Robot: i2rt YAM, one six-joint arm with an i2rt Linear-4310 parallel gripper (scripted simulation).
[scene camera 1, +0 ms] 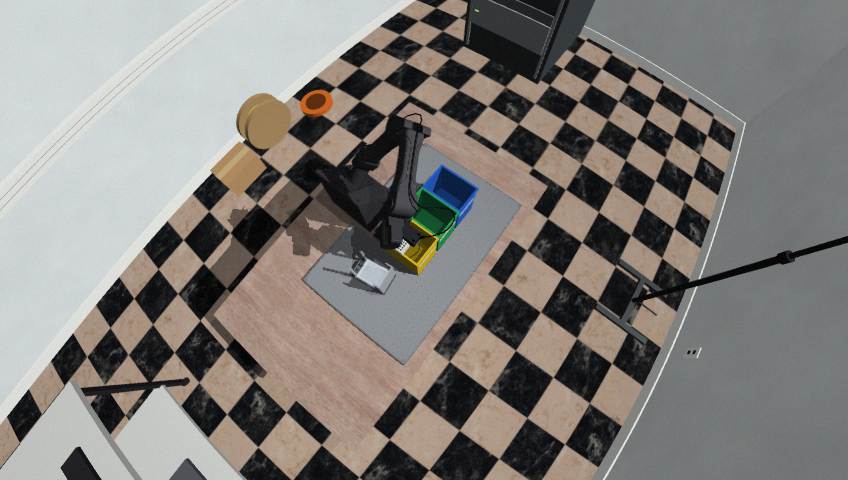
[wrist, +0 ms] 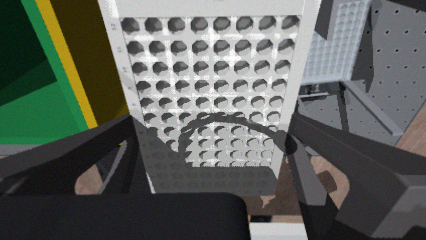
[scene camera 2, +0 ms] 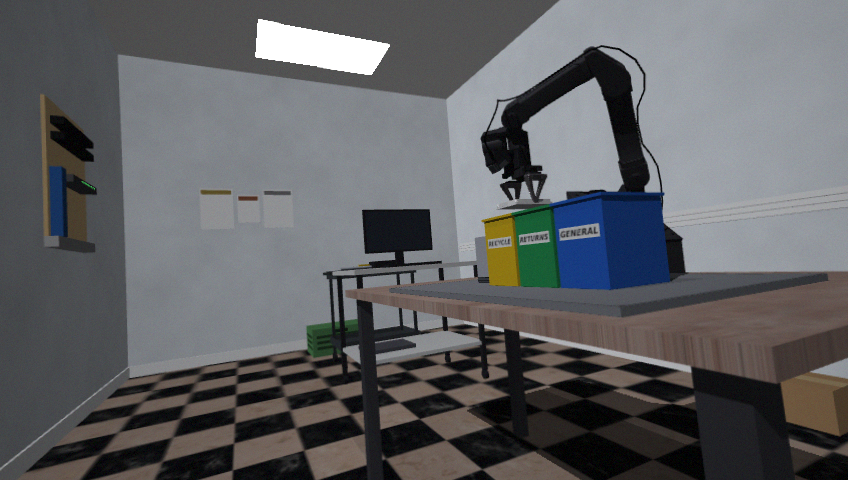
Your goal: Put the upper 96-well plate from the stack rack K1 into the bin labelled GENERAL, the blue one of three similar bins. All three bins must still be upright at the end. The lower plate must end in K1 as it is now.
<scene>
I see my gripper (scene camera 2: 525, 205), a 96-well plate (wrist: 221, 127), a yellow recycle bin (scene camera 1: 415, 258), a green returns bin (scene camera 2: 535, 229) and a blue general bin (scene camera 2: 606, 240).
The blue general bin is seen too in scene camera 1 (scene camera 1: 445, 183). My gripper is seen too in the wrist view (wrist: 212, 120). The wrist view misses the blue general bin: it is out of frame.
</scene>
